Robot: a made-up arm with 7 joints. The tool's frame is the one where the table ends. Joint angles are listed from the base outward.
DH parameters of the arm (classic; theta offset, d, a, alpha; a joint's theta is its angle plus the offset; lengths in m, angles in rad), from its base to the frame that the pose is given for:
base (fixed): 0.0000 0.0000 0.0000 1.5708
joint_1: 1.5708 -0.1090 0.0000 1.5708
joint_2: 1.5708 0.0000 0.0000 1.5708
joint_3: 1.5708 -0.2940 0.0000 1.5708
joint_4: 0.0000 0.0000 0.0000 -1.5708
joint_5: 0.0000 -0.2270 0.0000 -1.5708
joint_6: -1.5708 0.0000 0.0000 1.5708
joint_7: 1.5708 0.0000 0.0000 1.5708
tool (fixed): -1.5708 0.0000 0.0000 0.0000
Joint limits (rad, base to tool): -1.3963..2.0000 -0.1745..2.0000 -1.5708..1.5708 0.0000..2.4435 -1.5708..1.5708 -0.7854..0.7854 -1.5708..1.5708
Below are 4 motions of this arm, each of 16 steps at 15 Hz.
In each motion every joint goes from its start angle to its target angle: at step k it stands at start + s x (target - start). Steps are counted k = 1, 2, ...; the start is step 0. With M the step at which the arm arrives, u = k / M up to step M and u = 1 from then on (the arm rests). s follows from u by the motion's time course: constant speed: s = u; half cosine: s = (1 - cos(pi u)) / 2; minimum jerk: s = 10 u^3 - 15 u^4 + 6 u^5.
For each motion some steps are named. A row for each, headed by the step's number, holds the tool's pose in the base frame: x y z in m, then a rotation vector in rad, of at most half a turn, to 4 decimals.
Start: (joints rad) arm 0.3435 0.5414 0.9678 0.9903 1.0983 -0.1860 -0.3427
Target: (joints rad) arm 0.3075 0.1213 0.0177 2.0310 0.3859 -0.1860 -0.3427
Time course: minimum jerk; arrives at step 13
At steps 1, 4, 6, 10, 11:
1: 0.1958 0.4578 -0.2252 0.2354 -1.7434 1.9757
4: 0.2274 0.4159 -0.2098 0.2448 -1.8422 1.6712
6: 0.2645 0.3357 -0.1859 0.1831 -1.9971 1.2475
10: 0.2632 0.1624 -0.1314 -0.1216 -2.3501 0.6197
11: 0.2559 0.1446 -0.1244 -0.1682 -2.3960 0.5687

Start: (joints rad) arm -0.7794 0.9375 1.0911 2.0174 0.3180 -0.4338 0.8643
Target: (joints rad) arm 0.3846 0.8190 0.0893 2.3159 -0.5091 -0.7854 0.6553
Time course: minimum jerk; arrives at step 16
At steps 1, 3, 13, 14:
1: 0.0888 0.3742 -0.0449 0.4251 -1.4737 -1.4999
3: 0.0940 0.3686 -0.0485 0.4470 -1.4961 -1.5334
13: 0.1842 0.2295 -0.0215 -1.0642 1.7754 2.1764
14: 0.1854 0.2241 -0.0180 -1.0703 1.7318 2.1458

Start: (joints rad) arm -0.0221 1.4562 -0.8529 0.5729 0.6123 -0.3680 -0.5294
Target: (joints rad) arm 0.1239 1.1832 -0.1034 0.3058 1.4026 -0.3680 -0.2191
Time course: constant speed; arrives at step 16
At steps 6, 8, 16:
6: 0.0921 0.5814 -0.1585 1.4073 -0.9123 0.0502
8: 0.0941 0.5817 -0.1625 1.3691 -0.9910 0.2550
16: 0.0921 0.5789 -0.1895 1.1045 -1.2845 1.0699

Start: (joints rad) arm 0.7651 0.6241 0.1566 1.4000 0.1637 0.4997 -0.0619
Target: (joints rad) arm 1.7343 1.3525 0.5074 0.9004 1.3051 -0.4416 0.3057
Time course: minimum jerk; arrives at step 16
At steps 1, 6, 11, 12, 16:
1: 0.3320 0.3323 -0.0261 0.5801 -1.7001 0.2144
6: 0.2848 0.4122 0.0737 0.4241 -2.2172 0.3766
11: 0.0685 0.5301 0.1707 -0.1848 2.6649 -0.6314
12: 0.0324 0.5407 0.1672 -0.1597 2.4688 -0.6190
16: -0.0156 0.5524 0.1550 -0.1367 2.1975 -0.6036

